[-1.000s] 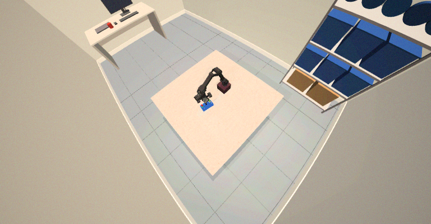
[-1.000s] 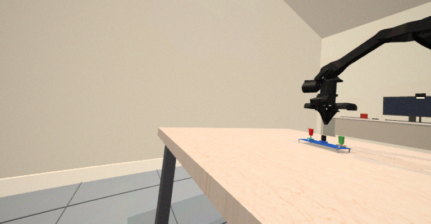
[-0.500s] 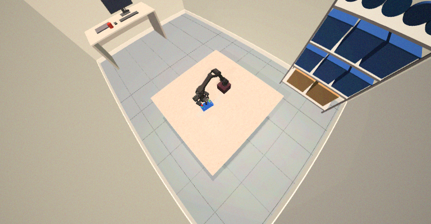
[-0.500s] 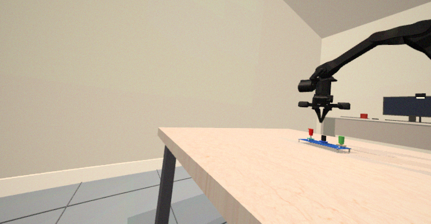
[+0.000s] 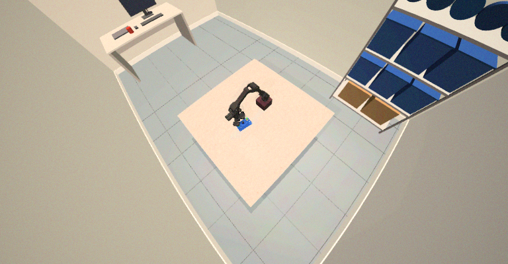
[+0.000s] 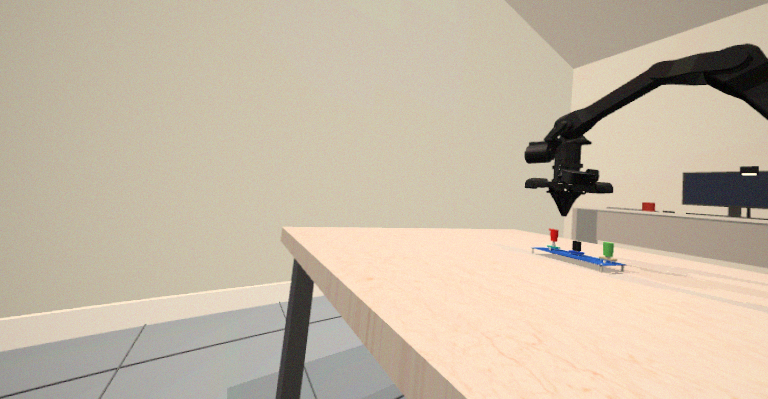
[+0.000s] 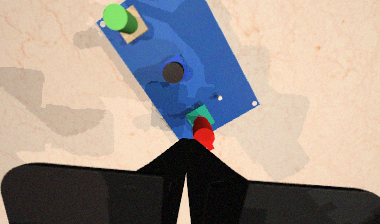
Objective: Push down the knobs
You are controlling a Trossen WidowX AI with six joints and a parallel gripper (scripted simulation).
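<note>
The red knob is 20 mm ahead of my gripper tip and 60 mm below it. Round my gripper tip: green knob 90 mm behind, 70 mm below.
</note>
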